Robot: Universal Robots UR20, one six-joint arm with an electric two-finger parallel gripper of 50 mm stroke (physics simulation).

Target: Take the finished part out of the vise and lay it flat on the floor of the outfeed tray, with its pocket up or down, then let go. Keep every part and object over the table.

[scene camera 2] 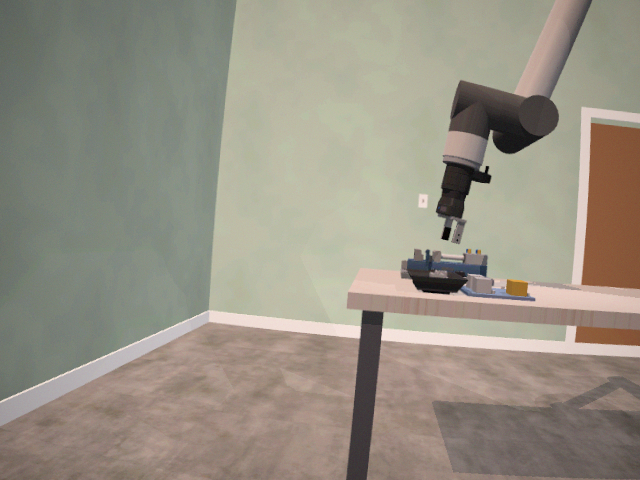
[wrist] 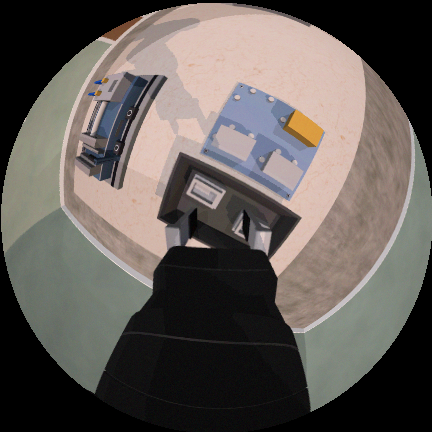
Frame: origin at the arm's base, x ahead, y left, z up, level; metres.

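Seen in the pictures: gripper, fingertip midpoint: [scene camera 2: 449,241] [wrist: 219,218].
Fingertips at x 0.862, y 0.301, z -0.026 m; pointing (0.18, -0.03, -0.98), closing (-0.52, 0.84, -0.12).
Pixels of each thing's middle, then the offset from my fingertips to it.
- light grey part, body centre: [wrist: 205,190] 0.017 m ahead, 0.037 m right, 0.101 m down
- second grey part, body centre: [wrist: 250,227] 0.027 m ahead, 0.069 m left, 0.101 m down
- grey vise, body centre: [wrist: 103,124] [scene camera 2: 445,265] 0.002 m ahead, 0.344 m right, 0.081 m down
- blue pegged plate, body centre: [wrist: 267,136] [scene camera 2: 493,292] 0.128 m back, 0.003 m right, 0.127 m down
- orange block, body centre: [wrist: 302,128] [scene camera 2: 516,287] 0.182 m back, 0.036 m left, 0.105 m down
The outfeed tray [scene camera 2: 439,285] [wrist: 172,192] is a dark, open, slope-walled box. Inside it, in the wrist view, a light grey part [wrist: 206,191] lies flat with its pocket up, near the tray's upper left corner. A second grey part [wrist: 239,226] also lies in the tray, partly hidden by the right finger. My gripper [scene camera 2: 450,239] [wrist: 219,218] is open and empty, well above the tray with its fingers apart. The blue and grey vise [scene camera 2: 449,267] [wrist: 116,119] stands behind the tray in the scene view; no part shows between its jaws.
A blue pegged plate [scene camera 2: 497,295] [wrist: 257,117] lies beside the tray. It bears two grey blocks, one [scene camera 2: 479,284] [wrist: 234,142] near a corner and another [wrist: 282,170], and an orange block [scene camera 2: 516,287] [wrist: 304,128]. The table edge [scene camera 2: 439,306] runs close to the tray.
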